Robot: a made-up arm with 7 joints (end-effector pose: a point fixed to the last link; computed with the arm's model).
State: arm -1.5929 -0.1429 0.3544 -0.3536 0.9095 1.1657 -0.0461
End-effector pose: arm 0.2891 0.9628 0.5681 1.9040 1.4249 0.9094
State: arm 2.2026 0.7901 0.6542 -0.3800 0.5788 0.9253 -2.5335
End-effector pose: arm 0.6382 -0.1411 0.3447 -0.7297 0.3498 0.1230
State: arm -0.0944 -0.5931 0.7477 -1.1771 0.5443 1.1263 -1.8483
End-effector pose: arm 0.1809 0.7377 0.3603 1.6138 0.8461 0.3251
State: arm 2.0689 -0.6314 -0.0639 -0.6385 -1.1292 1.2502 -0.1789
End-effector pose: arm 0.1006 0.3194 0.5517 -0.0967 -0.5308 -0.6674
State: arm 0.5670 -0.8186 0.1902 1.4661 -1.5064 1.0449 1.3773
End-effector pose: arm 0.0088 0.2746 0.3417 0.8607 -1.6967 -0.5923
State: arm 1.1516 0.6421 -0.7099 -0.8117 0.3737 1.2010 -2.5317
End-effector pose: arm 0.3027 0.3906 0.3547 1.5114 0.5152 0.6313
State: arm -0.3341 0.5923 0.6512 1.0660 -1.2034 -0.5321 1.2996
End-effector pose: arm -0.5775 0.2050 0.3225 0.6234 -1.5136 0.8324
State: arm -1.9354 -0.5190 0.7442 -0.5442 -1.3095 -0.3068 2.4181
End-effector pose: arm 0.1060 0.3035 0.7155 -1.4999 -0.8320 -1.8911
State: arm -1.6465 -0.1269 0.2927 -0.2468 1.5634 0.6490 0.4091
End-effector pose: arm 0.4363 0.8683 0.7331 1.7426 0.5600 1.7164
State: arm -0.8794 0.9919 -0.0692 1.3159 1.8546 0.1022 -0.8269
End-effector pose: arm -0.7553 0.9209 0.9430 -0.4195 -1.0891 -0.6011
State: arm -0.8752 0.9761 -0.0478 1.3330 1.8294 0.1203 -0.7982
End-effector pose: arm -0.7728 0.9140 0.9407 -0.4269 -1.0972 -0.5872
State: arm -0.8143 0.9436 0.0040 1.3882 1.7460 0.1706 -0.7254
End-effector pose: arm -0.8618 0.8733 0.8931 -0.4217 -1.1757 -0.5074
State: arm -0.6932 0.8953 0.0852 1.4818 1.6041 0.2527 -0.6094
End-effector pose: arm -1.0031 0.7731 0.7902 -0.3937 -1.3305 -0.3656
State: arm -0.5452 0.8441 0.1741 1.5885 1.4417 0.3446 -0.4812
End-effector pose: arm -1.1247 0.6193 0.6607 -0.3366 -1.5140 -0.2048
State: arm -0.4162 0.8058 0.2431 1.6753 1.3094 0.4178 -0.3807
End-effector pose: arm -1.1852 0.4691 0.5535 -0.2674 -1.6607 -0.0706
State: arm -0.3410 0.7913 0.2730 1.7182 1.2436 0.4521 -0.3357
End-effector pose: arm -1.2019 0.3826 0.4946 -0.2218 -1.7360 0.0077
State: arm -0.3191 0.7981 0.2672 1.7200 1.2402 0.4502 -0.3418
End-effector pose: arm -1.2044 0.3652 0.4754 -0.2115 -1.7523 0.0329
